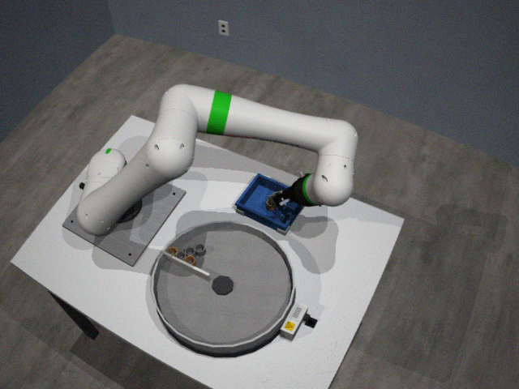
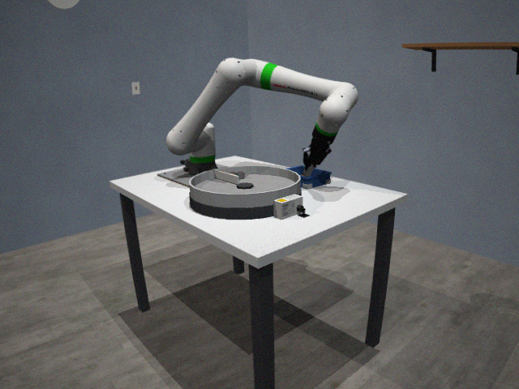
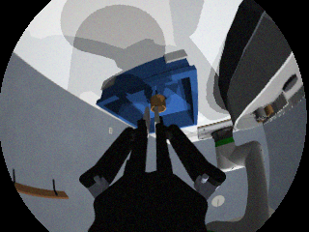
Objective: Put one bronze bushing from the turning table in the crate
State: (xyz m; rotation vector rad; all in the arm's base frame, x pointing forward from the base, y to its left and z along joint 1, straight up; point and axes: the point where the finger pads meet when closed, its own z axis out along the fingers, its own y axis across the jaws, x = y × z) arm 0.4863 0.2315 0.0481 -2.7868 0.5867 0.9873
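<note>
Now: the blue crate 4 cm below my hand, 2 cm behind it and 1 cm to the right of it. Round my hand: round grey turning table: 36 cm to the right, 1 cm below, 1 cm behind.
</note>
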